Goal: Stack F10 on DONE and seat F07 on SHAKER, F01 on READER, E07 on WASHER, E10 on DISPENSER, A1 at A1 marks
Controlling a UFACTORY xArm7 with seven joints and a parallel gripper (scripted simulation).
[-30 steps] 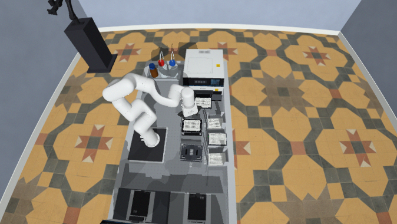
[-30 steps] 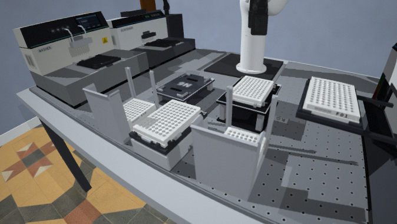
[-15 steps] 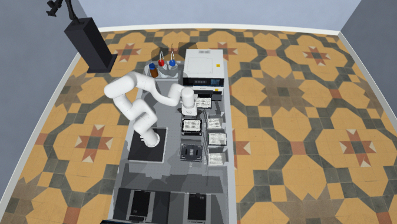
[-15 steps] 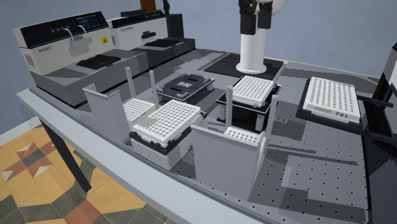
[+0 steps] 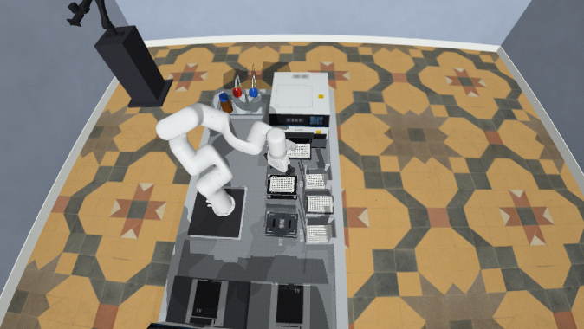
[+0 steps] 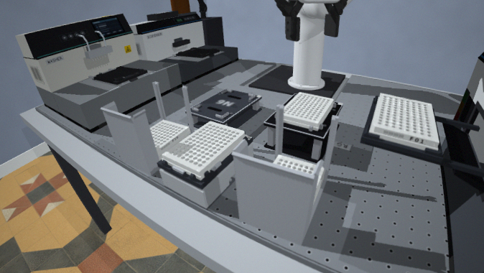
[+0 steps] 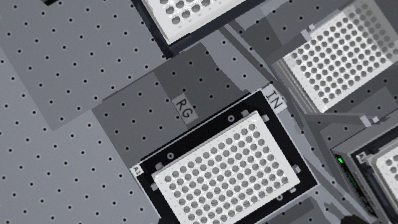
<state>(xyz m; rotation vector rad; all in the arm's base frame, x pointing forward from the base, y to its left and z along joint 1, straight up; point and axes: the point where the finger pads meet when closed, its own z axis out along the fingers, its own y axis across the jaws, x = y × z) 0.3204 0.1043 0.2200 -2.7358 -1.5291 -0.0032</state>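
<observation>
Right now my hand is 17 cm above the RG nest. The rest, counted from my hand: washer: 83 cm to the right, 12 cm below, 6 cm ahead; dispenser: 76 cm to the right, 31 cm behind, 13 cm below.
</observation>
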